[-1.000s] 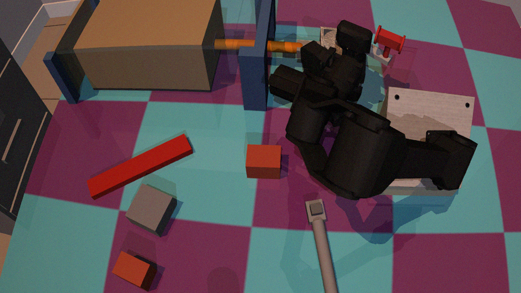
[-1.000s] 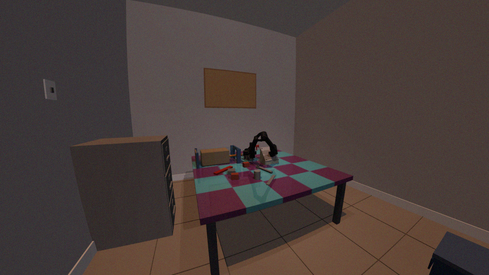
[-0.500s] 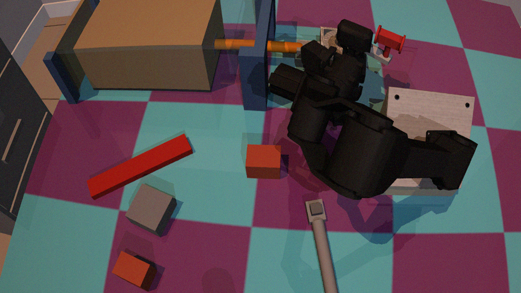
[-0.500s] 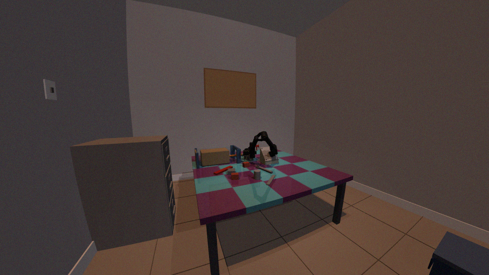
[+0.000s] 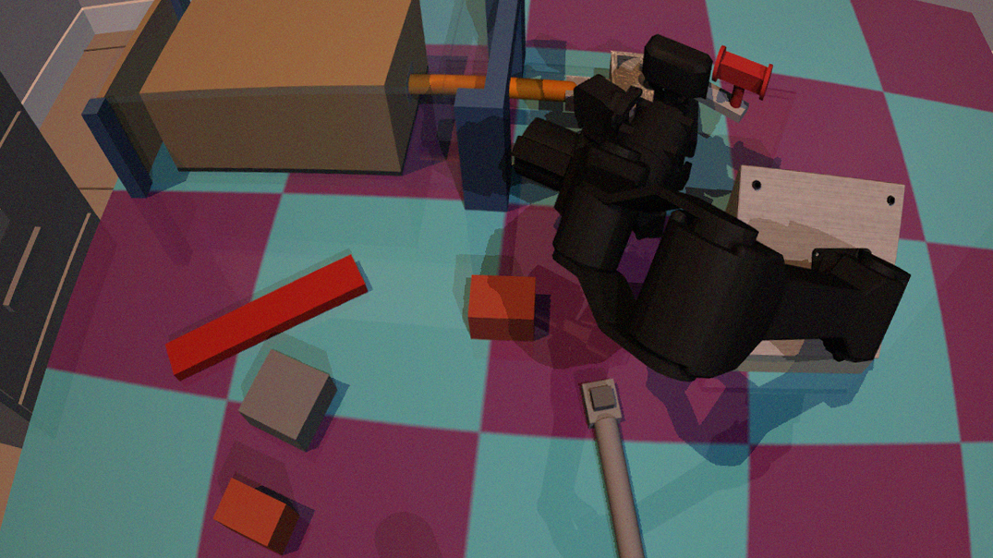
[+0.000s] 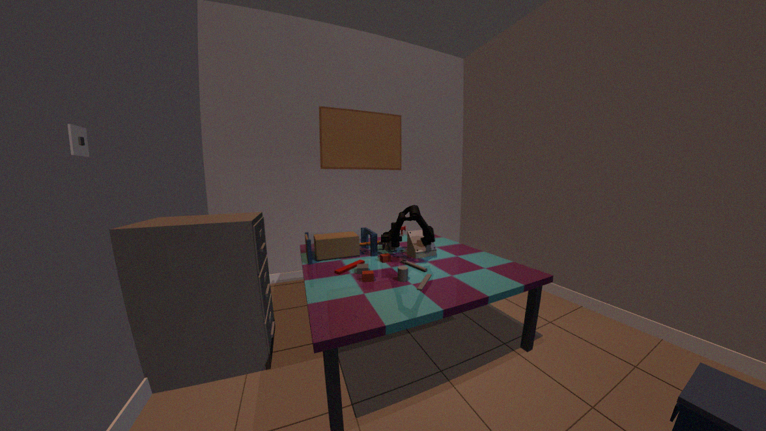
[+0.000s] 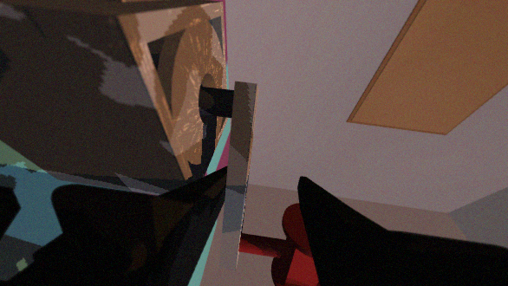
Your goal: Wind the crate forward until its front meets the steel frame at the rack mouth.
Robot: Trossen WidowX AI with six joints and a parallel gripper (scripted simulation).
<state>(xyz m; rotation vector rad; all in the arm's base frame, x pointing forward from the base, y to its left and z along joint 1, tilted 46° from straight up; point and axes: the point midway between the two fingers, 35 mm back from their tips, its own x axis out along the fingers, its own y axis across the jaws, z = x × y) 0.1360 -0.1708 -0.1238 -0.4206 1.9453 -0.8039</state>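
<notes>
Right now the grey crank handle is 10 mm to the left of my gripper tip, 10 mm below it and 10 mm behind it. From my gripper tip the other things lie so: blue steel frame: 200 mm ahead, 30 mm to the right, 30 mm below; red knob: 40 mm to the left, 40 mm behind, 20 mm above; grey winch: 100 mm below, 30 mm to the right, 30 mm ahead.
</notes>
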